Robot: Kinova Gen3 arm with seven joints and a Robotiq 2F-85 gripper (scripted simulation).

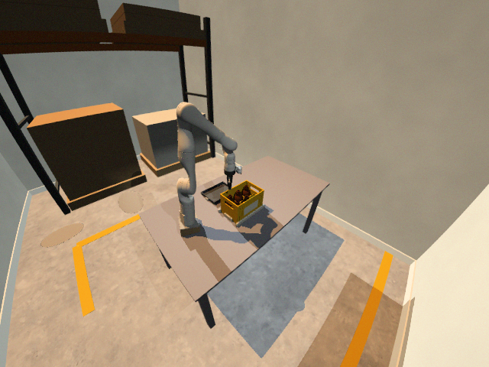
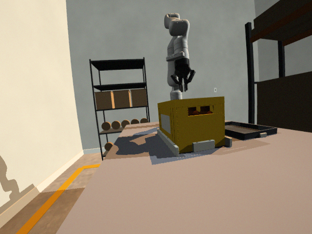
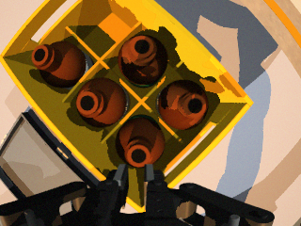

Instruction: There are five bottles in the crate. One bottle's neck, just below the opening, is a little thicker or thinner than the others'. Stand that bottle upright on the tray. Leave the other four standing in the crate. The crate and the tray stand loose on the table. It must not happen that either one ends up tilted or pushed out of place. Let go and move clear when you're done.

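Right now my hand is 160 mm above the brown bottle and 80 mm to the left of it. Also, from my hand: dark tray: 250 mm to the left, 230 mm below, 80 mm ahead; then yellow crate: 160 mm below, 80 mm ahead, 40 mm to the right.
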